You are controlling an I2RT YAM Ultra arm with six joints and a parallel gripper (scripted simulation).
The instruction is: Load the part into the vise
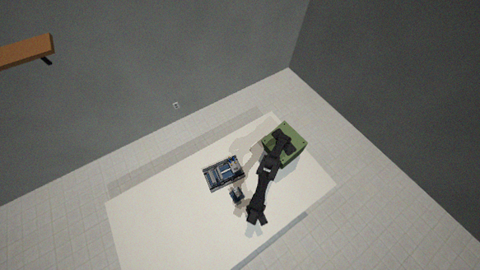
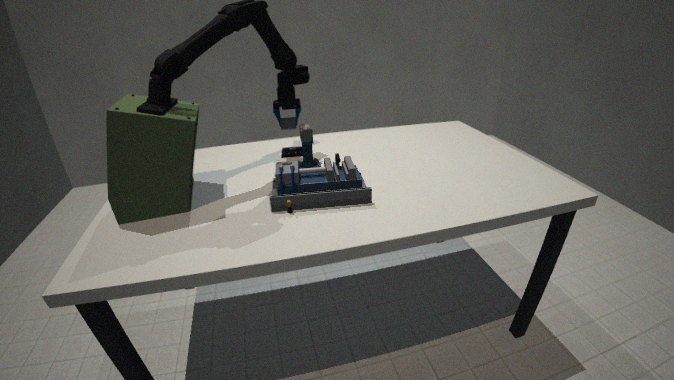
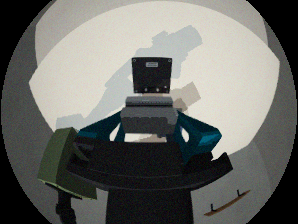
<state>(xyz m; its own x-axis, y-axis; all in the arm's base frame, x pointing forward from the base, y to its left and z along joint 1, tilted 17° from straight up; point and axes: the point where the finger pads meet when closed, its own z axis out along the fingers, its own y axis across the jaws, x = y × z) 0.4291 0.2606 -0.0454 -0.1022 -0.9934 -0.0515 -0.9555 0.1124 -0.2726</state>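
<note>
The black infeed plate is 1 cm ahead of my hand, 2 cm to the left of it and 13 cm below it. From my hand the other things lie so: grey block part: 1 cm to the left; then cylinder rod: 4 cm ahead, 35 cm to the right, 5 cm below; then air cylinder: 4 cm behind, 34 cm to the right, 5 cm below.
</note>
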